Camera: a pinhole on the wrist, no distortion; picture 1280 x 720 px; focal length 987.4 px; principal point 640.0 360.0 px. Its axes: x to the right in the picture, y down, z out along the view. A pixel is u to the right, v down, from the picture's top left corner.
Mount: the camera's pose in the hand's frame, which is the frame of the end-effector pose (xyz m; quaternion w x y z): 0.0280 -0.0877 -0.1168 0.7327 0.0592 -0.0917 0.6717
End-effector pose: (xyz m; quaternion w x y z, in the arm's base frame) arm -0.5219 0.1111 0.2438 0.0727 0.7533 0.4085 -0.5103
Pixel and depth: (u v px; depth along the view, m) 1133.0 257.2 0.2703
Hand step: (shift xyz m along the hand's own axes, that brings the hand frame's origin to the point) 0.0521 -0.0156 0.1770
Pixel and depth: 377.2 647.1 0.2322
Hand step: -0.0569 -0.1905 0.0942
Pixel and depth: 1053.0 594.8 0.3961
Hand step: -0.0741 -0.0010 0.3019
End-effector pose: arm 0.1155 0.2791 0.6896 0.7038 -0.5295 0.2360 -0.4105
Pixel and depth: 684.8 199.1 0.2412
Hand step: 0.0548 -0.1312 0.1224
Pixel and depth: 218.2 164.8 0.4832
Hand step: 0.0799 -0.3987 0.3142
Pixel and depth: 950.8 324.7 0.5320
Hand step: 0.0313 -0.0381 0.4390
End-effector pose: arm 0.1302 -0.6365 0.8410 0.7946 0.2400 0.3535 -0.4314
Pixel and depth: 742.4 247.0 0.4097
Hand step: 0.0556 -0.1366 0.2939
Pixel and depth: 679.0 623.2 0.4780
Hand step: -0.1235 -0.1581 0.3492
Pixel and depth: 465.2 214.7 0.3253
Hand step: 0.0531 -0.2164 0.1902
